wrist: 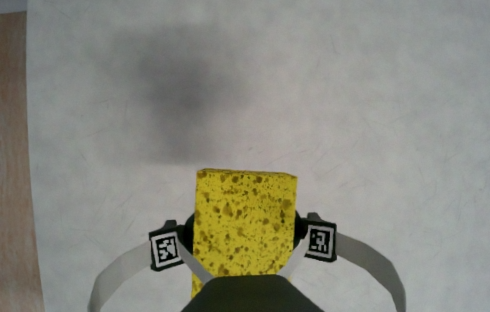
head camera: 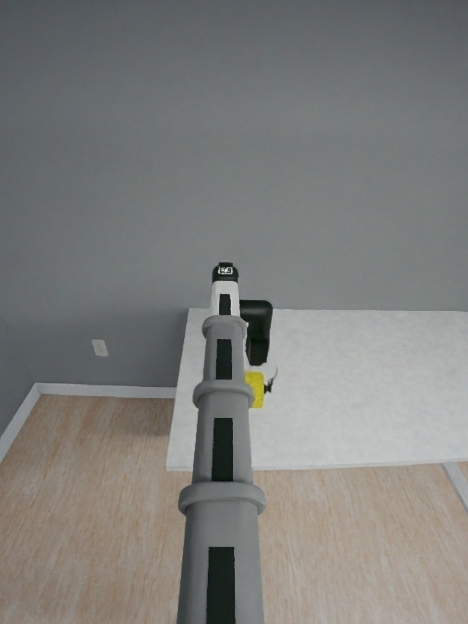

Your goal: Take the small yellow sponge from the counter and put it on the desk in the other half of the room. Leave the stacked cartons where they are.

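Places are measured from the robot's base along level axes (x up, y right, z ahead), in centimetres.
Pixels of known places: hand, tool point: [wrist: 242,229].
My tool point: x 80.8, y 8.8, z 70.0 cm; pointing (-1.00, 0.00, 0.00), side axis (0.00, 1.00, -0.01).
Observation:
Behind a point stands the place of what it marks.
The small yellow sponge [head camera: 256,390] {x 84.5, y 9.4, z 67.0 cm} [wrist: 244,225] {x 84.5, y 8.9, z 71.2 cm} is held between the two fingertips of my gripper [wrist: 245,234] {x 80.8, y 8.8, z 70.0 cm}, which is shut on it. In the wrist view both dark fingertip pads press against the sponge's left and right sides. The sponge is over the white desk [head camera: 362,383] {x 69.2, y 50.5, z 83.1 cm} [wrist: 375,100] {x 69.2, y 24.8, z 81.0 cm}, near its left end. A dark soft shadow lies on the desk beyond the sponge; the exact height of the sponge above the top is hard to tell. In the head camera view the arm hides the sponge's left part. The stacked cartons and the counter do not show.
The extended arm [head camera: 224,443] {x 120.7, y 0.2, z 28.9 cm} reaches across the desk's front edge. A grey wall [head camera: 327,176] {x 128.7, y 38.7, z 133.9 cm} stands behind the desk. Wooden floor [head camera: 100,504] {x -2.8, y -56.6, z 69.9 cm} [wrist: 15,150] {x -2.8, y -72.9, z 81.0 cm} lies left of the desk and in front of it. A wall outlet plate [head camera: 100,347] {x 38.1, y -67.3, z 134.1 cm} is at the left.

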